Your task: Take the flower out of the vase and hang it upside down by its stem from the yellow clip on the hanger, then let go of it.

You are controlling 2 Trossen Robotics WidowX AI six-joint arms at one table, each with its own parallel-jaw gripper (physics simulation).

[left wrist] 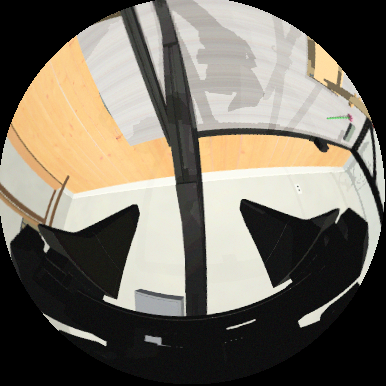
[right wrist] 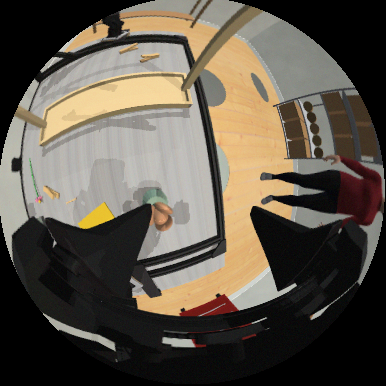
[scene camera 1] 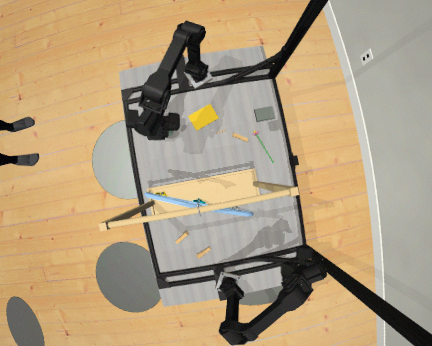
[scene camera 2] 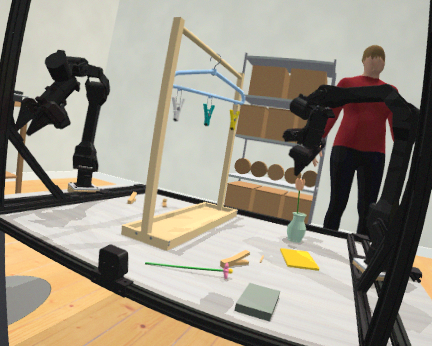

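Pixels of known places: left gripper, fingertip midpoint: [left wrist: 189,207] [scene camera 1: 309,264] [scene camera 2: 21,132]; right gripper, fingertip midpoint: [right wrist: 203,210] [scene camera 2: 300,170]; left arm's base, origin of the base link: [scene camera 1: 228,283] [scene camera 2: 83,185]; right arm's base, origin of the base link: [scene camera 1: 198,74].
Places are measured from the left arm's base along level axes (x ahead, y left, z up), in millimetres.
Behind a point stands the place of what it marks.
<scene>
The orange flower [scene camera 2: 299,184] @(z 147, x 608, y 452 mm) [right wrist: 162,216] @(z 164, x 597, y 466 mm) stands upright in the pale green vase [scene camera 2: 296,228] @(z 14, x 630, y 450 mm) [right wrist: 155,196] @(z 56, x 597, y 467 mm). The yellow clip [scene camera 2: 234,119] @(z 318, x 380, y 353 mm) [scene camera 1: 160,194] @(z 333, x 375, y 358 mm) hangs from one end of the blue hanger [scene camera 2: 214,72] @(z 442, x 394, y 226 mm) [scene camera 1: 170,199] @(z 433, x 384, y 309 mm); teal and white clips hang beside it. My right gripper [scene camera 2: 295,152] [right wrist: 203,210] @(z 188, x 578, y 492 mm) is open and empty, just above the flower in scene camera 2; in its wrist view the flower head is beside the left-hand fingertip. My left gripper [scene camera 2: 24,131] @(z 184, x 235, y -263 mm) [left wrist: 189,207] @(z 184, x 235, y -263 mm) is open and empty, away from the rack at the picture's left in scene camera 2.
A wooden rack [scene camera 2: 162,125] @(z 250, x 508, y 12 mm) carries the hanger. A pink flower with a green stem [scene camera 2: 185,267] @(z -23, x 668, y 14 mm) [scene camera 1: 264,147] @(z -21, x 670, y 17 mm), a yellow pad [scene camera 1: 203,117] @(z -27, x 726, y 331 mm) [scene camera 2: 299,259] @(z -27, x 737, y 322 mm), a grey-green block [scene camera 1: 264,114] @(z -17, x 822, y 58 mm) [scene camera 2: 258,301] @(z -18, x 838, y 43 mm) and loose wooden pegs lie on the table. A black frame [scene camera 1: 290,135] edges the table.
</scene>
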